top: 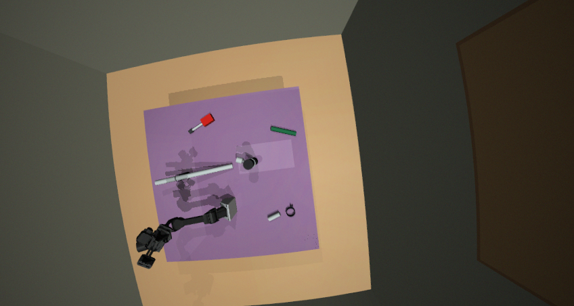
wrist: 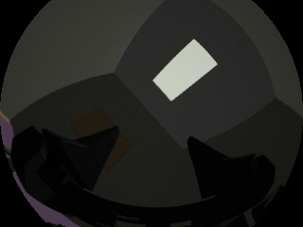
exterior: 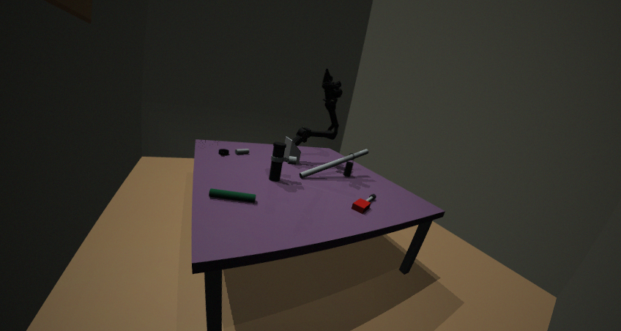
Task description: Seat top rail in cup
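Right now the brace band is 300 mm ahead of my gripper tip, 300 mm to the right of it and 550 mm below it. From my gripper tip the other things lie so: short grey tube 150 mm behind, 460 mm to the right, 660 mm below; short post 210 mm ahead, 210 mm to the left, 570 mm below; red-handled tool 590 mm ahead, 80 mm to the left, 660 mm below.
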